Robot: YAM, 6 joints.
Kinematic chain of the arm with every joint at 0, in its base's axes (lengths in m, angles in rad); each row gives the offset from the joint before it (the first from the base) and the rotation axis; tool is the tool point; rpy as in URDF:
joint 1: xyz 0 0 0.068 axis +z
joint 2: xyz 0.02 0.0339 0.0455 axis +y
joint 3: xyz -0.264 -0.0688 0 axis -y
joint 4: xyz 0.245 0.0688 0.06 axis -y
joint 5: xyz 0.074 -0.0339 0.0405 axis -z
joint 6: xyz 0.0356 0 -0.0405 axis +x
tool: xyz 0 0 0 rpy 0 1.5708 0
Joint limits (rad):
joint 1: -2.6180..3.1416
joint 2: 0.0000..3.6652
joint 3: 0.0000..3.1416
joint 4: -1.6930..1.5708
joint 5: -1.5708..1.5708
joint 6: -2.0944..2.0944
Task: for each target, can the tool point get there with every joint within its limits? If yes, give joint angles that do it. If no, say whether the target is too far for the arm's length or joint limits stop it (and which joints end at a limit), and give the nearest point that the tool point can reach.
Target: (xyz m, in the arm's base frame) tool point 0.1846 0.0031 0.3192
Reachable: yes | joints 0.1391 0.8353 0.7962 -0.3697 0.6839 -0.9089
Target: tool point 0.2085 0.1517 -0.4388
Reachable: no: joint limits stop it (at a limit: joint 2) | nearest point 0.2075 0.1509 -0.3803 | short by 0.059 m
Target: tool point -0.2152 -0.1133 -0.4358
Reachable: no: joint limits stop it (at a limit: joint 1, joint 2) | nearest point -0.2130 -0.1187 -0.3801 | short by 0.056 m
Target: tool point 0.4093 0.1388 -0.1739
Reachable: yes | joints 0.3491 3.0204 1.5139 0.6932 0.2734 -1.6583
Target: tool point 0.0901 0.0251 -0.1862
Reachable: yes | joints 0.1952 3.1346 0.8605 -0.0966 -0.2020 0.4058
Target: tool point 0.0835 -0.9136 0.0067
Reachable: no: too far | nearest point 0.0584 -0.6388 0.0395 | short by 0.278 m
